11 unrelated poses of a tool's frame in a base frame.
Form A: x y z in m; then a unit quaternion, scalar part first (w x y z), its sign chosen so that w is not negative.
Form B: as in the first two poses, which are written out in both.
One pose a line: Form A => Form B
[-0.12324, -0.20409, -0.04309, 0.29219, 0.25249, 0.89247, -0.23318] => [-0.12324, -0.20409, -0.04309, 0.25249, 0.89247, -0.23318, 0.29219]
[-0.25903, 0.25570, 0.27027, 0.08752, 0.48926, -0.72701, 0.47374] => [-0.25903, 0.25570, 0.27027, 0.48926, -0.72701, 0.47374, 0.08752]
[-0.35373, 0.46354, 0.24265, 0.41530, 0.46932, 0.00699, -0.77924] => [-0.35373, 0.46354, 0.24265, 0.46932, 0.00699, -0.77924, 0.41530]
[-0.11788, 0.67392, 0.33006, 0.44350, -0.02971, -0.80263, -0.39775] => [-0.11788, 0.67392, 0.33006, -0.02971, -0.80263, -0.39775, 0.44350]
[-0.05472, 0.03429, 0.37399, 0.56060, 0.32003, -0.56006, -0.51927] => [-0.05472, 0.03429, 0.37399, 0.32003, -0.56006, -0.51927, 0.56060]
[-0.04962, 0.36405, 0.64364, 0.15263, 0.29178, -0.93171, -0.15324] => [-0.04962, 0.36405, 0.64364, 0.29178, -0.93171, -0.15324, 0.15263]
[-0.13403, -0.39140, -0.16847, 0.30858, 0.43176, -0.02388, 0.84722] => [-0.13403, -0.39140, -0.16847, 0.43176, -0.02388, 0.84722, 0.30858]
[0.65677, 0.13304, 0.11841, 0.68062, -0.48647, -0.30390, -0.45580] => [0.65677, 0.13304, 0.11841, -0.48647, -0.30390, -0.45580, 0.68062]
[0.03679, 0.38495, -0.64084, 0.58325, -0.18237, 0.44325, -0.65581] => [0.03679, 0.38495, -0.64084, -0.18237, 0.44325, -0.65581, 0.58325]
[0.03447, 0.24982, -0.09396, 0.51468, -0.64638, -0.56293, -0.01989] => [0.03447, 0.24982, -0.09396, -0.64638, -0.56293, -0.01989, 0.51468]
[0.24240, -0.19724, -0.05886, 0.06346, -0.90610, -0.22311, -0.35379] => [0.24240, -0.19724, -0.05886, -0.90610, -0.22311, -0.35379, 0.06346]
